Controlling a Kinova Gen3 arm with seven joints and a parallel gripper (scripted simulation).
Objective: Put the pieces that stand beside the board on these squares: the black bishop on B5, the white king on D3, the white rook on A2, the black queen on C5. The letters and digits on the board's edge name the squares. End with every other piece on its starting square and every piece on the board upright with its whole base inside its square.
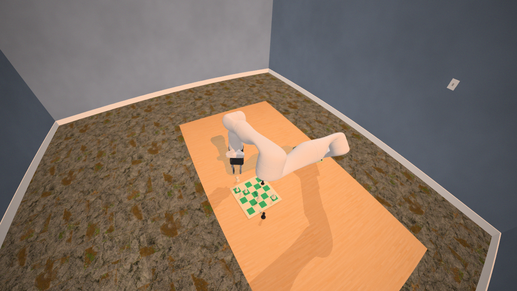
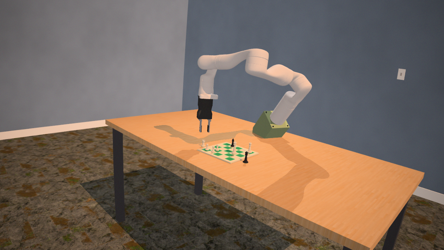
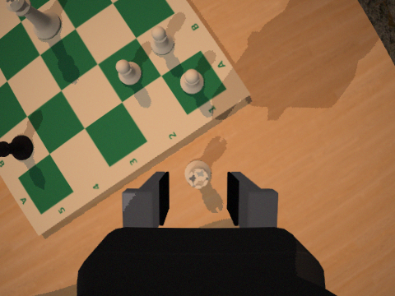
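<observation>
My hand is 8 cm above the white rook. Round my hand: white king: 6 cm behind, 17 cm to the left, 6 cm below; chessboard: 6 cm behind, 13 cm to the left, 9 cm below; black bishop: 13 cm behind, 8 cm to the left, 7 cm below.
</observation>
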